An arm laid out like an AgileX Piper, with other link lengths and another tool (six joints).
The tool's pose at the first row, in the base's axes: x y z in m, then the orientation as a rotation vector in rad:
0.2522 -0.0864 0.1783 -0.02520 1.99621 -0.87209
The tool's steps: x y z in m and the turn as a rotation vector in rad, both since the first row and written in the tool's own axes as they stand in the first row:
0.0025 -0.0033 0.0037 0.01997 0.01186 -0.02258
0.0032 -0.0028 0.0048 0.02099 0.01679 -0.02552
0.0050 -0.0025 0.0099 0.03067 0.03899 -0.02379
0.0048 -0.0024 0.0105 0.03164 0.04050 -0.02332
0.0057 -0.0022 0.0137 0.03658 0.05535 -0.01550
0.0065 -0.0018 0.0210 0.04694 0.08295 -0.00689
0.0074 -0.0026 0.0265 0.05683 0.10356 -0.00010
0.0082 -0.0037 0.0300 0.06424 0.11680 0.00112
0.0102 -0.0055 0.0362 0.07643 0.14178 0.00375
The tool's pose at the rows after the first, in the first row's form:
0.2526 -0.0918 0.1772 -0.03132 2.00155 -0.90847
0.2531 -0.0923 0.1760 -0.03156 2.00609 -0.91224
0.2561 -0.0956 0.1729 -0.01461 2.02212 -0.92470
0.2567 -0.0958 0.1728 -0.01292 2.02301 -0.92563
0.2587 -0.0978 0.1710 0.00434 2.03342 -0.92811
0.2639 -0.1019 0.1678 0.03131 2.05292 -0.93766
0.2673 -0.1059 0.1658 0.05322 2.06628 -0.94667
0.2692 -0.1090 0.1648 0.06480 2.07478 -0.95558
0.2722 -0.1146 0.1624 0.08607 2.09150 -0.97035

